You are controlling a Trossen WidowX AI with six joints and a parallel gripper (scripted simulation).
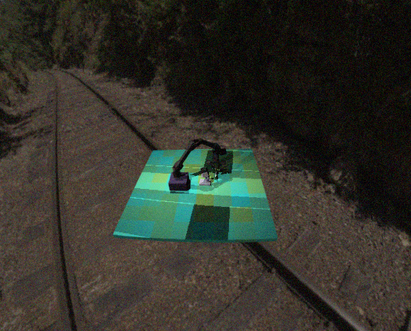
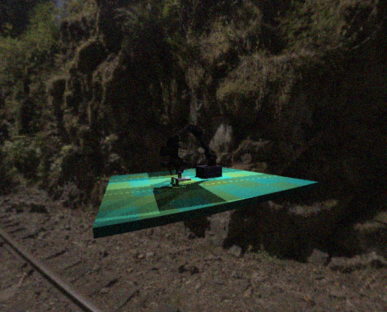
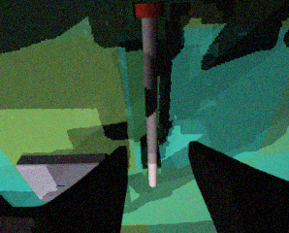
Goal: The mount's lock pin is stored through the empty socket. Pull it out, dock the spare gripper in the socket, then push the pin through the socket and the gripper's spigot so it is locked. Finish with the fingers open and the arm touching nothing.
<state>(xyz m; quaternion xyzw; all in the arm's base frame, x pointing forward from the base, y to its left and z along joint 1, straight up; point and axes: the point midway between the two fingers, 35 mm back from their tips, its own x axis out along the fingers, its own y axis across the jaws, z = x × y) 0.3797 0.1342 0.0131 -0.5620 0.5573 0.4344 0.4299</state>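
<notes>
Right now my gripper tip is 10 cm past the mount, 11 cm to the left of it and 2 cm above it. The rest, counted from my gripper tip: spare gripper 10 cm behind, 11 cm to the right, 5 cm above.
</notes>
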